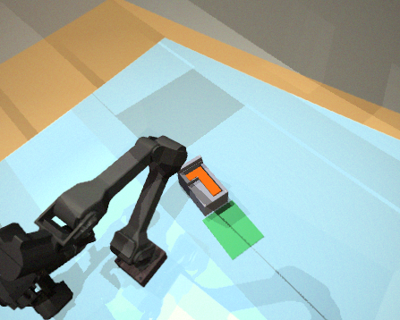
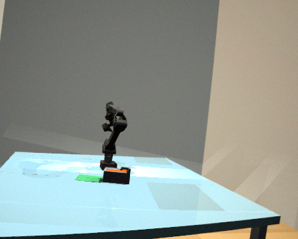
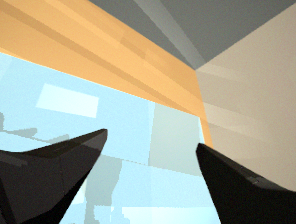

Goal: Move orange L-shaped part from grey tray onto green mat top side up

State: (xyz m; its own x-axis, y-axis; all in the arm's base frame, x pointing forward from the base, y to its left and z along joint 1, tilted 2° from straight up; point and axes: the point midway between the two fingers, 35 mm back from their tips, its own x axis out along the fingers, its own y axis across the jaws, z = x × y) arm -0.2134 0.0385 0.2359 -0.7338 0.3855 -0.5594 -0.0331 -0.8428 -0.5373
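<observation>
Right now my gripper tip is 520 mm short of the orange l-shaped part and 210 mm above it. Also, from my gripper tip: green mat: 490 mm ahead, 270 mm below, 170 mm to the right.
</observation>
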